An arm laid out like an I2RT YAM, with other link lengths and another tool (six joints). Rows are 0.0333 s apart.
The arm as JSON. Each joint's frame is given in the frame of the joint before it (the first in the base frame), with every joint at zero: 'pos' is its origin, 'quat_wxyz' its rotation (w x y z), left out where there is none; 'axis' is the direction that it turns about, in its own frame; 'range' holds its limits. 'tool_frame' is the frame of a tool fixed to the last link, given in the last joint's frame.
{
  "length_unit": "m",
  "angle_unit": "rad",
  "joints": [
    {
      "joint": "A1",
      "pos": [
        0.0,
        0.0,
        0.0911
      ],
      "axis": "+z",
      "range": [
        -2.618,
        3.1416
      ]
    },
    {
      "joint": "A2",
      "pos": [
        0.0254,
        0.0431,
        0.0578
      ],
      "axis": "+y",
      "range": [
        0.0,
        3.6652
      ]
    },
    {
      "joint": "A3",
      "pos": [
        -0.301,
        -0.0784,
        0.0
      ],
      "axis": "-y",
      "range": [
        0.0,
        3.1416
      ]
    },
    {
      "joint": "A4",
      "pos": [
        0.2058,
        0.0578,
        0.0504
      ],
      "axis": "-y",
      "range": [
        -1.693,
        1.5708
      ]
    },
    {
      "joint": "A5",
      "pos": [
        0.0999,
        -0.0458,
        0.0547
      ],
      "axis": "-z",
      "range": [
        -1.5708,
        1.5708
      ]
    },
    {
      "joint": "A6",
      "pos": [
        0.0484,
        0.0,
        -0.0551
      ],
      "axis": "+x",
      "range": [
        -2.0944,
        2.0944
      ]
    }
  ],
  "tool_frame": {
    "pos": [
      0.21,
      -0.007,
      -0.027
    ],
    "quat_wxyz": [
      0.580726,
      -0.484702,
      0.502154,
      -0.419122
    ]
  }
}
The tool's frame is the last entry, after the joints.
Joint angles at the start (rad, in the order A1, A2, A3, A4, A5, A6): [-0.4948, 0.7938, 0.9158, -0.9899, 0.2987, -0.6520]
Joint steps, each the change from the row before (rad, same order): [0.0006, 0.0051, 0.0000, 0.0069, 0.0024, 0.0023]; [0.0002, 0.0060, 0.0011, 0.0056, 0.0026, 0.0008]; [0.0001, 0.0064, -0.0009, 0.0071, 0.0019, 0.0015]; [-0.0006, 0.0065, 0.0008, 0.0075, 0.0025, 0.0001]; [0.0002, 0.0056, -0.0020, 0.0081, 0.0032, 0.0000]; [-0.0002, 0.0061, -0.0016, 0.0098, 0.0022, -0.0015]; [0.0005, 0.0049, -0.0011, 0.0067, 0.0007, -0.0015]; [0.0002, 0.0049, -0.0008, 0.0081, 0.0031, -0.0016]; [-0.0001, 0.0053, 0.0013, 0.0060, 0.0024, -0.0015]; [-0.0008, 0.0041, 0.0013, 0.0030, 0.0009, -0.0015]
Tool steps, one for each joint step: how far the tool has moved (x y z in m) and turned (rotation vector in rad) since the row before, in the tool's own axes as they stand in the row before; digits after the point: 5 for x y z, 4 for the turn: [0.00107, -0.00151, 0.00070, 0.0011, 0.0026, 0.0023]; [0.00118, -0.00134, 0.00061, -0.0004, 0.0025, 0.0009]; [0.00079, -0.00113, 0.00113, -0.0008, 0.0016, 0.0015]; [0.00148, -0.00164, 0.00075, 0.0003, 0.0033, 0.0011]; [0.00106, -0.00099, 0.00116, -0.0009, 0.0030, 0.0001]; [0.00124, -0.00166, 0.00120, 0.0006, 0.0030, -0.0008]; [0.00050, -0.00129, 0.00101, 0.0003, 0.0007, -0.0017]; [0.00137, -0.00148, 0.00081, 0.0006, 0.0037, -0.0011]; [0.00136, -0.00156, 0.00050, 0.0004, 0.0030, -0.0009]; [0.00079, -0.00078, 0.00038, -0.0008, 0.0013, -0.0008]
